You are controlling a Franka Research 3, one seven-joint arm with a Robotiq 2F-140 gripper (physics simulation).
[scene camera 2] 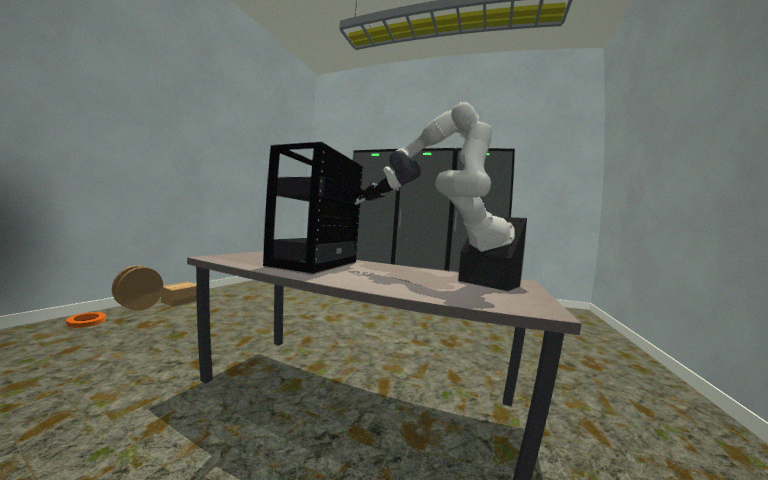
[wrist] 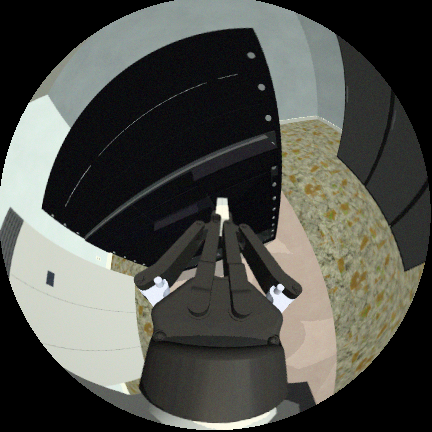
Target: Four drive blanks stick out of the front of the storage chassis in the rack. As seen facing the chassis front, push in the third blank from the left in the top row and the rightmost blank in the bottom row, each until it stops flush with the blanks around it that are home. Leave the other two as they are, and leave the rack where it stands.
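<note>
The black rack (scene camera 2: 312,212) (wrist: 265,102) stands upright on the table. In the wrist view, the dark storage chassis (wrist: 200,161) crosses its front below a pale grey edge strip. Two lighter patches show on the blanks: an upper right patch (wrist: 230,161) and a lower left patch (wrist: 175,216). Single blanks and how far they stand out are too dark to tell. My gripper (scene camera 2: 359,200) (wrist: 221,205) is shut and empty, its pale fingertips at the chassis front, right of the lower left patch. Whether they touch a blank cannot be told.
The table (scene camera 2: 396,294) (wrist: 310,320) bears the rack and the black robot base block (scene camera 2: 489,266). Dark cabinets (scene camera 2: 424,215) (wrist: 370,100) stand behind. An orange ring (scene camera 2: 86,324), a round wooden piece (scene camera 2: 137,288) and a wooden block (scene camera 2: 178,293) lie on the floor at left.
</note>
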